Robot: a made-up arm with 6 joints. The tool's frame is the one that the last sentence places.
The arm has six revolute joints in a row. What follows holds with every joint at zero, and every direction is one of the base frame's.
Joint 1 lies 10 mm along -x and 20 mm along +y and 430 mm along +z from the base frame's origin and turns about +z.
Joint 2 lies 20 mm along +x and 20 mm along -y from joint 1 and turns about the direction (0, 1, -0.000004).
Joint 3 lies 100 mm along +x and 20 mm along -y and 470 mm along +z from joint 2 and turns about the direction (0, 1, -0.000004).
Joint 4 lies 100 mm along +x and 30 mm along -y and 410 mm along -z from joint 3 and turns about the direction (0, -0.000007, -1).
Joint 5 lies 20 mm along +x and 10 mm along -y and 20 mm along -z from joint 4 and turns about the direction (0, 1, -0.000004).
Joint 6 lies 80 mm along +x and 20 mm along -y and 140 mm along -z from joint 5 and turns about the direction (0, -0.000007, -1).
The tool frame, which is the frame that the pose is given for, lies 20 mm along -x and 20 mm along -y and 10 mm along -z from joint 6; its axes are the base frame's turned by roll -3.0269, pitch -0.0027 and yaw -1.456 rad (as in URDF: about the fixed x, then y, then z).
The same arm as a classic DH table. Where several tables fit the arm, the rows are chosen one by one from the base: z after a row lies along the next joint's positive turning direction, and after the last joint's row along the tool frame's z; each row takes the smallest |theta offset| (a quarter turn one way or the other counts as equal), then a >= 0, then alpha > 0; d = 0 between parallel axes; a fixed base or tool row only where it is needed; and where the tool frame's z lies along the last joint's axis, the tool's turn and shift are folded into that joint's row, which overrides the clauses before.
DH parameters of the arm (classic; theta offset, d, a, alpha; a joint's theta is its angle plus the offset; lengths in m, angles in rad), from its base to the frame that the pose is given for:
base (fixed): -1.1071 0 -0.0224 0
joint 1: 1.1071 0.43 0.02 -1.5708
joint 2: -1.3612 0 0.4805 0
joint 3: 1.3612 -0.07 0.1 -1.5708
joint 4: 0 0.43 0.02 1.5708
joint 5: 0 -0.03 0.08 -1.5708
joint 6: 1.4794 0.3387 0.0181 0.1147
tool (fixed): -0.0236 -0.1899 0 0

